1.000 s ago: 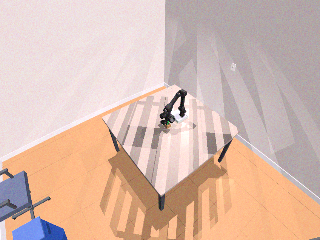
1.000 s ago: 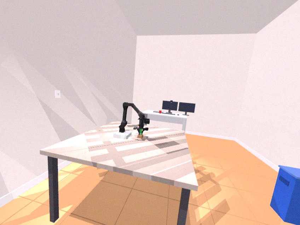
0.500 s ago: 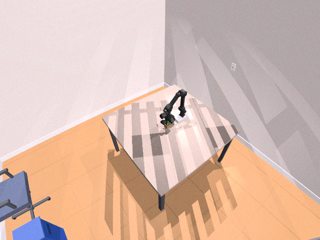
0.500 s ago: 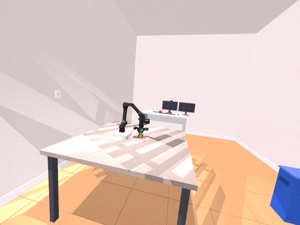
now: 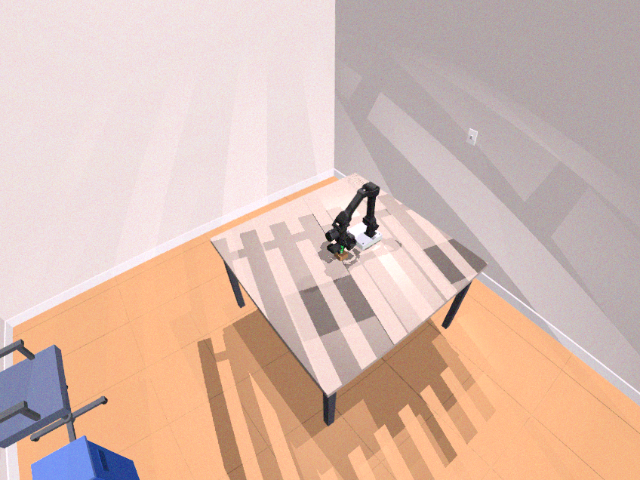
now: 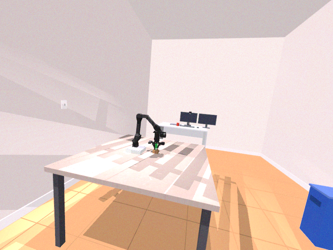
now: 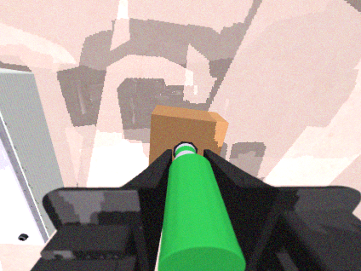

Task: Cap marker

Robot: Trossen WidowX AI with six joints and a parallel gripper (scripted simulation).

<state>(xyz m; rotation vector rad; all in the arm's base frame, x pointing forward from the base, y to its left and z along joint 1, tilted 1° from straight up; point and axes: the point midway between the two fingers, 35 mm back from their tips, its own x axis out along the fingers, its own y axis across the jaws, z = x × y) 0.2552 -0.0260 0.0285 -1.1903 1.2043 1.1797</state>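
Now: the holder block 20 mm below my gripper tip. The rest, counted from my gripper tip: green cap 50 mm above.
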